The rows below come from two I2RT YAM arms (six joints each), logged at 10 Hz.
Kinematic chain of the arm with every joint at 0, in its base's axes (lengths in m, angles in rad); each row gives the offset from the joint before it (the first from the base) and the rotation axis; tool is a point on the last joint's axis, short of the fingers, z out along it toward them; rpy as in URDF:
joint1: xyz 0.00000 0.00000 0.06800 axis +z
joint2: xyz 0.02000 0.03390 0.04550 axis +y
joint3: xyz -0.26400 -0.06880 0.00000 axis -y
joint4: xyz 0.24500 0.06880 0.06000 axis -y
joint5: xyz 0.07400 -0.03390 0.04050 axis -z
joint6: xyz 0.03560 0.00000 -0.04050 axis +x
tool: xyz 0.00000 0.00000 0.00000 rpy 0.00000 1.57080 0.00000
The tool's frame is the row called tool.
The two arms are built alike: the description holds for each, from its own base.
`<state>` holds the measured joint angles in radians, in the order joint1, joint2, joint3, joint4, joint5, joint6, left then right.
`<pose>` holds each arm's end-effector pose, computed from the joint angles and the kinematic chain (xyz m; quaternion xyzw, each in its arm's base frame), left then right.
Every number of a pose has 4 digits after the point. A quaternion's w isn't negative.
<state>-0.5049 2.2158 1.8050 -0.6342 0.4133 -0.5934 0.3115 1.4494 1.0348 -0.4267 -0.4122 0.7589</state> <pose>0.4139 -0.2451 0.1894 0.0115 0.9465 -0.3018 0.1135 0.2883 0.1078 0.2523 0.1317 0.9079 0.3425 0.2028</pose>
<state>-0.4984 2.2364 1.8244 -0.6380 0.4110 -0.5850 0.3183 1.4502 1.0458 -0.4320 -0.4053 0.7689</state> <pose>0.4189 -0.2441 0.1855 0.0115 0.9473 -0.2989 0.1143 0.2887 0.1099 0.2551 0.1338 0.9073 0.3427 0.2038</pose>
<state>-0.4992 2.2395 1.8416 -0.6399 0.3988 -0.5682 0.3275 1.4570 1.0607 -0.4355 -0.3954 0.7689</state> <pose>0.4210 -0.2453 0.1890 0.0195 0.9468 -0.2958 0.1250 0.2902 0.1131 0.2576 0.1309 0.9077 0.3409 0.2068</pose>
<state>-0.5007 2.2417 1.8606 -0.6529 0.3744 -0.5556 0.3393 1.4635 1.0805 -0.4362 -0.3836 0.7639</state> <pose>0.4224 -0.2460 0.1928 0.0233 0.9483 -0.2863 0.1346 0.2921 0.1172 0.2619 0.1240 0.9074 0.3398 0.2139</pose>
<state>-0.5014 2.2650 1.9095 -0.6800 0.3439 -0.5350 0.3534 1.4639 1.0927 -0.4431 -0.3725 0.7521</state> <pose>0.4277 -0.2481 0.1949 0.0293 0.9508 -0.2724 0.1446 0.2915 0.1213 0.2651 0.1138 0.9087 0.3370 0.2185</pose>
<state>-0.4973 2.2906 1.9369 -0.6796 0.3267 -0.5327 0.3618 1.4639 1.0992 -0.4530 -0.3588 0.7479</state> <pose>0.4338 -0.2485 0.1909 0.0263 0.9519 -0.2655 0.1508 0.2907 0.1234 0.2664 0.1112 0.9106 0.3317 0.2201</pose>
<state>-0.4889 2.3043 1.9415 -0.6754 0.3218 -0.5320 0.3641 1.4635 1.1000 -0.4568 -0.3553 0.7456</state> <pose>0.4377 -0.2456 0.1859 0.0216 0.9530 -0.2618 0.1511 0.2902 0.1238 0.2664 0.1100 0.9114 0.3298 0.2200</pose>
